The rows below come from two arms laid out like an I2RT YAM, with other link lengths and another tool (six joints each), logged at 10 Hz.
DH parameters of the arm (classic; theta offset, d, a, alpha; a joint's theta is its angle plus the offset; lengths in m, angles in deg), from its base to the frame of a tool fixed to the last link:
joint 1: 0 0.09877 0.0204 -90
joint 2: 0 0 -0.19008 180
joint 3: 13.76 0 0.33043 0
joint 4: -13.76 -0.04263 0.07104 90
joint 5: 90 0.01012 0 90
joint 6: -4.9 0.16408 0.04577 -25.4
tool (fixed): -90 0.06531 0 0
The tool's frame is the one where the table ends.
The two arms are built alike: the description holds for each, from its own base.
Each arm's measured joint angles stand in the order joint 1, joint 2, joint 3, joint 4, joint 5, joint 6.
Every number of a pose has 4 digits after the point. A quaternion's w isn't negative.
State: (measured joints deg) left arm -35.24 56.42 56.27 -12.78 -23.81 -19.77; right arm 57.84 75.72 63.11 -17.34 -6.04 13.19
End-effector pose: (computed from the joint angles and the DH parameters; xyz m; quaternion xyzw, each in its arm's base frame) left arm 0.4747 -0.2326 0.2525 0.8889 0.0199 0.4237 0.1732; right arm 0.2658 0.4698 0.1027 -0.8416 -0.4451 -0.2141 0.2183
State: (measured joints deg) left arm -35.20 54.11 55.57 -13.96 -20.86 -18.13; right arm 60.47 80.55 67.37 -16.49 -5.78 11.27
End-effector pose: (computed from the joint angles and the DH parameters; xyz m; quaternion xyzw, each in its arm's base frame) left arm 0.4628 -0.2378 0.2574 0.8891 -0.0081 0.4213 0.1788; right arm 0.2544 0.4956 0.1051 -0.8258 -0.4739 -0.2187 0.2138
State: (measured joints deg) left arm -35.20 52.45 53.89 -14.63 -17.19 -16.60; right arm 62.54 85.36 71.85 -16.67 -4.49 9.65
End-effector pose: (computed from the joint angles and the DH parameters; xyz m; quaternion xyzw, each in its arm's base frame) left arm 0.4509 -0.2470 0.2488 0.8924 -0.0417 0.4100 0.1839; right arm 0.2483 0.5145 0.1043 -0.8176 -0.4919 -0.2217 0.2011
